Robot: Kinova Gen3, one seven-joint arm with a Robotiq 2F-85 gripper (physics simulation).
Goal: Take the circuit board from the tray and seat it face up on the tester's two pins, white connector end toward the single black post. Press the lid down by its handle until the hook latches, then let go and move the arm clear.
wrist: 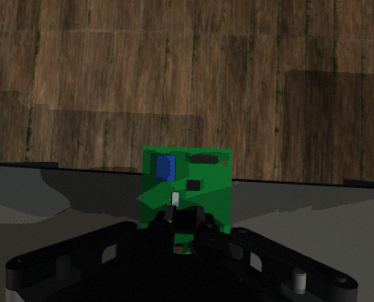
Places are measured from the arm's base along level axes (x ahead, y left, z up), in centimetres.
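Pixels of known places: gripper, between the fingertips: (185,218).
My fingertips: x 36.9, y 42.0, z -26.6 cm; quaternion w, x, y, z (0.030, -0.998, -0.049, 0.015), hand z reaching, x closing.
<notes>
Behind a point stands the place of what it marks.
The green circuit board (215,200) {x 39.1, y 43.7, z -26.6 cm} lies face up at the lower middle of the wrist view. A blue block, a dark strip, a small dark chip and a small white part show on its far half. My gripper (185,218) {x 36.9, y 42.0, z -26.6 cm} is over the board, its fingertips close together on either side of a black block on the board's face, and it looks shut on that block. The near end of the board is mostly hidden under the gripper, and its white connector does not show. The tester, its pins, post, lid and handle do not show. The tray cannot be made out clearly.
A grey surface (300,210) {x 45.9, y 43.9, z -26.8 cm} spreads to both sides of the board, with a dark far edge. The board reaches past that edge in the view. Beyond it is a brown wooden plank surface (150,60) with broad shadows.
</notes>
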